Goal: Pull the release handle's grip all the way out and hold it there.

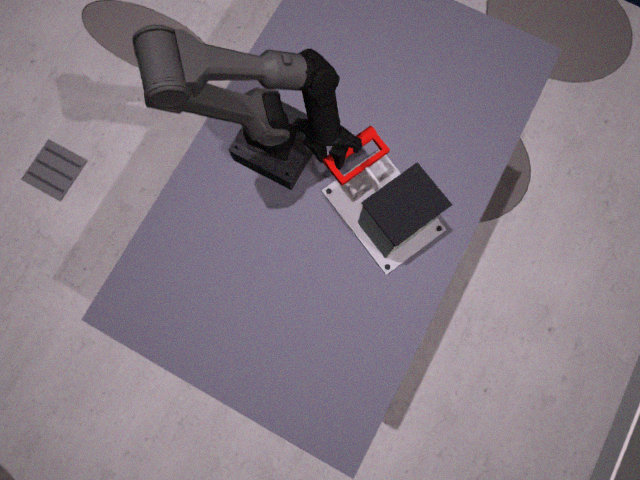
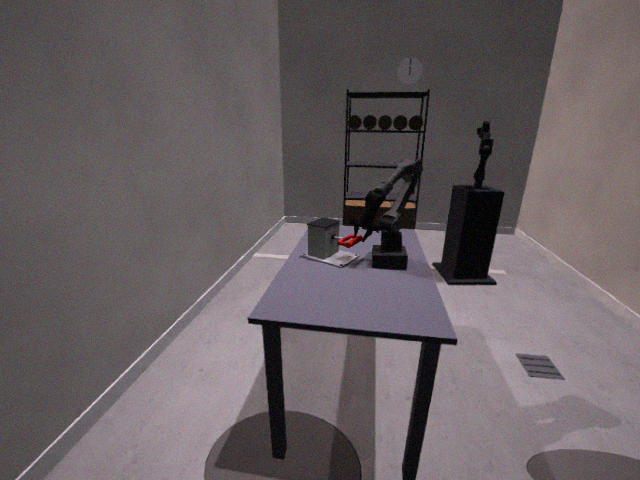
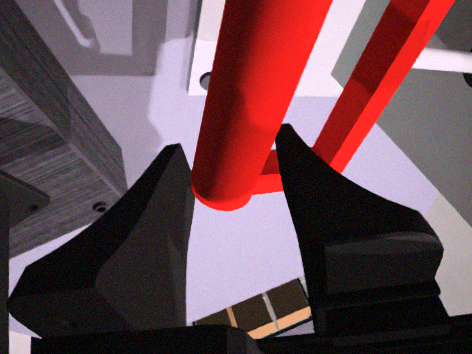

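The release handle [image 1: 364,166] [image 2: 343,241] is a red rectangular frame. Its round grip bar [image 3: 245,90] is the side farthest from the dark-topped grey-green housing [image 1: 405,204] [image 2: 317,241] [image 3: 430,135]. A pale rod [image 3: 445,61] shows between frame and housing, so the handle stands out from it. My gripper [image 1: 345,153] [image 2: 360,237] [image 3: 231,154] is shut on the grip, one black finger on each side, near one end of the bar. The housing stands on a white base plate [image 1: 345,206] [image 2: 341,260] [image 3: 320,75]. How much rod remains inside is hidden.
My arm's dark base [image 1: 271,165] [image 2: 390,258] stands close to the handle on the purple-grey table [image 1: 232,310] [image 2: 356,304]. A shelf rack [image 2: 387,94] stands behind the table. A black pedestal [image 2: 473,232] with another dark arm [image 2: 484,149] stands at the right.
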